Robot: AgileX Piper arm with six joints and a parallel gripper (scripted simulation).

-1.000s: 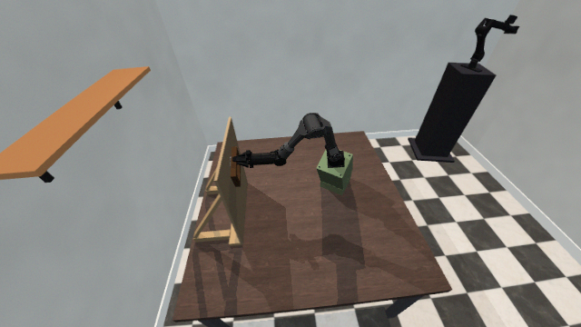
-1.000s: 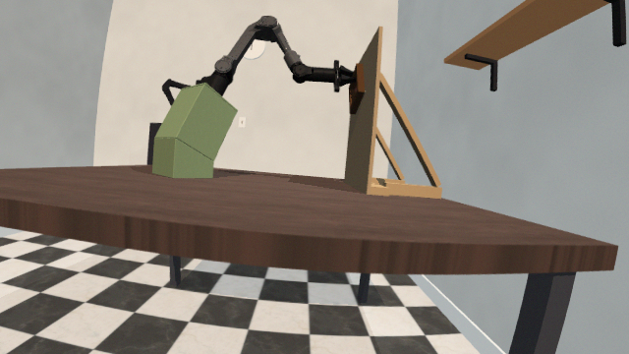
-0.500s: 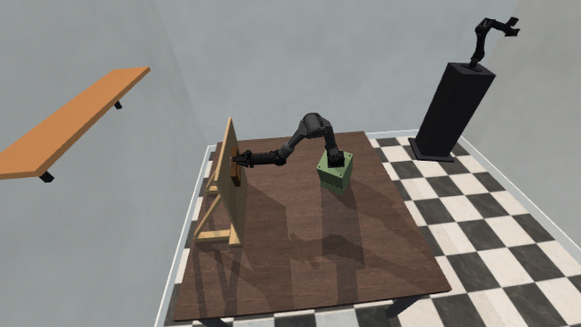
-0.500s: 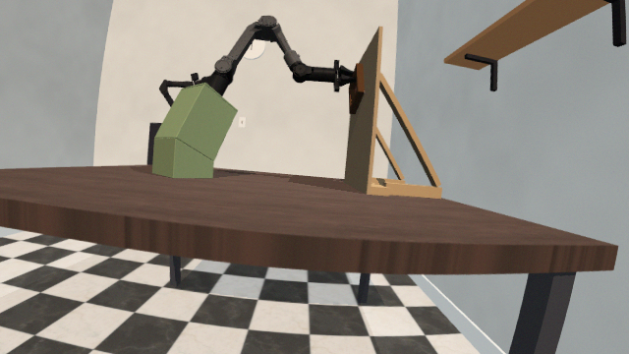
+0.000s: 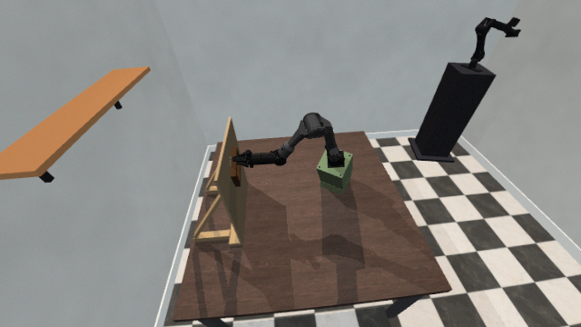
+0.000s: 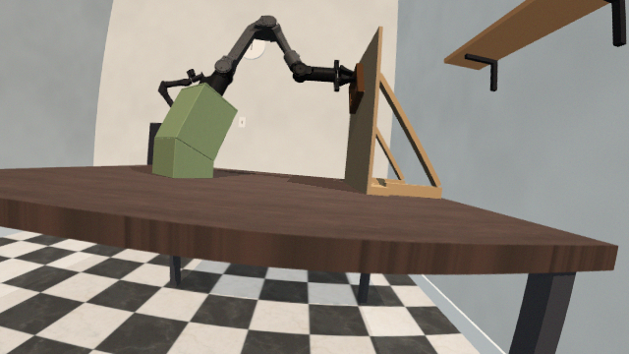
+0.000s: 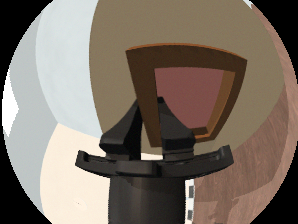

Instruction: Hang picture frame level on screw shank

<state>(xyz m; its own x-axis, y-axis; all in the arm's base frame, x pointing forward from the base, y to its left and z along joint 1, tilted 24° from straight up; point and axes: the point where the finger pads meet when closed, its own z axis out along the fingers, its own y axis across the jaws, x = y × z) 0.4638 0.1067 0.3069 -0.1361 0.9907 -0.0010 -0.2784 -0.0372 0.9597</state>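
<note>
My hand is 6 cm above the brown picture frame, 1 cm to the left of it and 1 cm short of it.
</note>
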